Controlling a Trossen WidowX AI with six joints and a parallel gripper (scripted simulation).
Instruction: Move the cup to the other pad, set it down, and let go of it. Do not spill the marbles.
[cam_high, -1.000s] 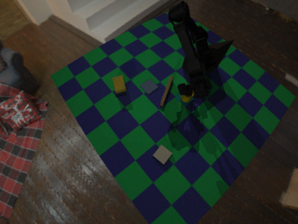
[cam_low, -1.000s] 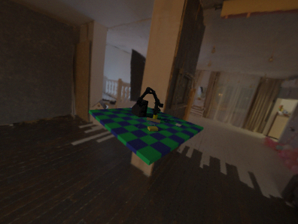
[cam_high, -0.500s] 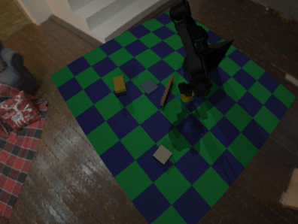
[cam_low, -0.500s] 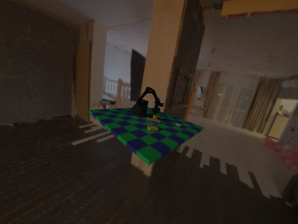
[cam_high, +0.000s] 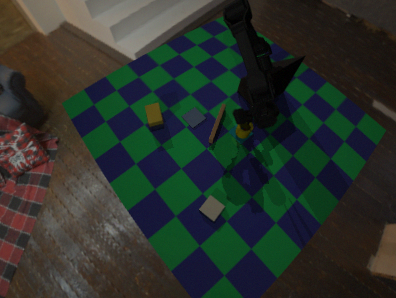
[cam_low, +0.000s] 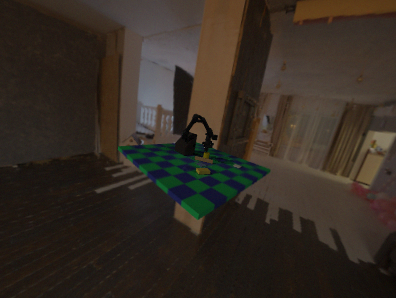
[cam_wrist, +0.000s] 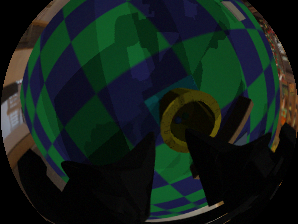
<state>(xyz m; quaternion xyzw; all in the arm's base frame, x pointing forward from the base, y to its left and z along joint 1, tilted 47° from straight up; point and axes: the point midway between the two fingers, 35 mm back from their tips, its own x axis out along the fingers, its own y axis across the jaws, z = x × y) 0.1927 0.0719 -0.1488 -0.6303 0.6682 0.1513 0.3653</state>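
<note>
Right now the cup is 2 cm ahead of my gripper tip, 1 cm to the right of it and 4 cm below it. Round my gripper tip: cyan pad (3 cm ahead, 1 cm to the right, 8 cm below); beige pad (34 cm ahead, 21 cm to the left, 7 cm below); brown stick (10 cm ahead, 10 cm to the right, 7 cm below).
</note>
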